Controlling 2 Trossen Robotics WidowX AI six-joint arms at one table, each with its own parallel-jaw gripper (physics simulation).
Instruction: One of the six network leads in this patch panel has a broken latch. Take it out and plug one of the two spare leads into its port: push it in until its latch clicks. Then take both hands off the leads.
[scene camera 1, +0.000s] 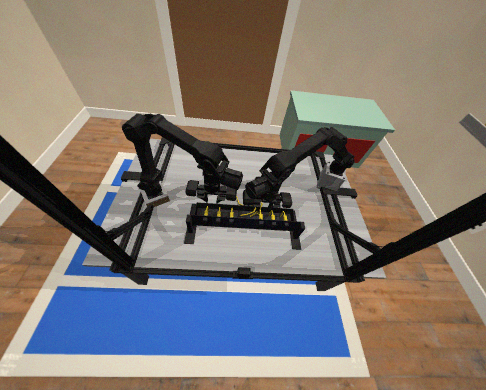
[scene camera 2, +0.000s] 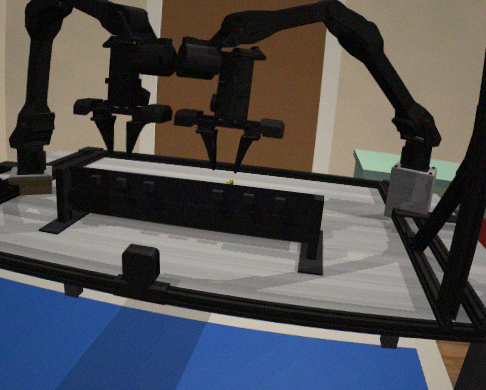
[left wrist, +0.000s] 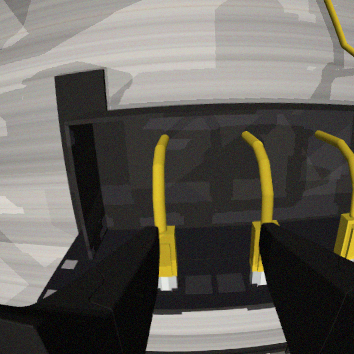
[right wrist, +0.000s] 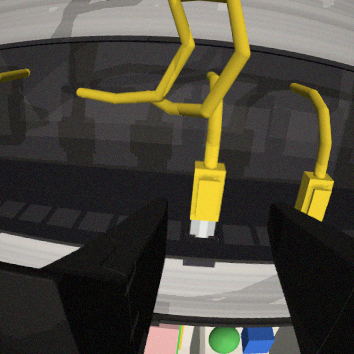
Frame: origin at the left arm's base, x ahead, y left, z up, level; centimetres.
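Seen in the pictures: left gripper, fingertip midpoint: (scene camera 1: 212, 202) (scene camera 2: 119, 154) (left wrist: 209, 236); right gripper, fingertip midpoint: (scene camera 1: 262, 211) (scene camera 2: 224, 171) (right wrist: 219, 212); left arm's base at its link origin: (scene camera 1: 153, 192) (scene camera 2: 31, 171); right arm's base at its link origin: (scene camera 1: 336, 170) (scene camera 2: 415, 167).
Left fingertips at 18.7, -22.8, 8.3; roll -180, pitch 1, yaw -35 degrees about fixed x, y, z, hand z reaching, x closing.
Observation:
Offsets run from my left fingertips to a thing's top centre, as dx, dy, dz. "spot": to the spot under its first point.
The black patch panel @[+10.6, -10.7, -1.8] (scene camera 1: 245, 223) (scene camera 2: 195, 210) stands on two feet. Seated yellow leads show in scene camera 1 as a left group of three, its first lead @[-4.1, -2.4, -3.2] (scene camera 1: 206, 212) leftmost, and a right group of three, its last lead @[+24.4, -20.6, -3.2] (scene camera 1: 285, 217) rightmost. My left gripper (scene camera 2: 120, 153) (left wrist: 209, 236) is open over the left group, with one lead plug @[spot: -3.0, -1.3, -3.2] (left wrist: 167, 252) by one fingertip and another plug @[spot: +0.6, -4.1, -3.6] (left wrist: 257, 250) by the other. My right gripper (scene camera 2: 225, 170) (right wrist: 219, 212) is open; a seated plug @[spot: +16.1, -13.6, -3.2] (right wrist: 207, 192) shows between its separated fingers. Bent loose yellow cables @[spot: +20.4, -8.2, -3.7] (right wrist: 240, 30) cross above. Latch damage is unclear.
A black rail with a small camera box (scene camera 2: 141, 265) runs along the front edge. A green cabinet (scene camera 1: 340, 110) stands behind the table at the right. Beyond the panel, the right wrist view shows a green ball (right wrist: 224, 340) and a blue block (right wrist: 258, 340).

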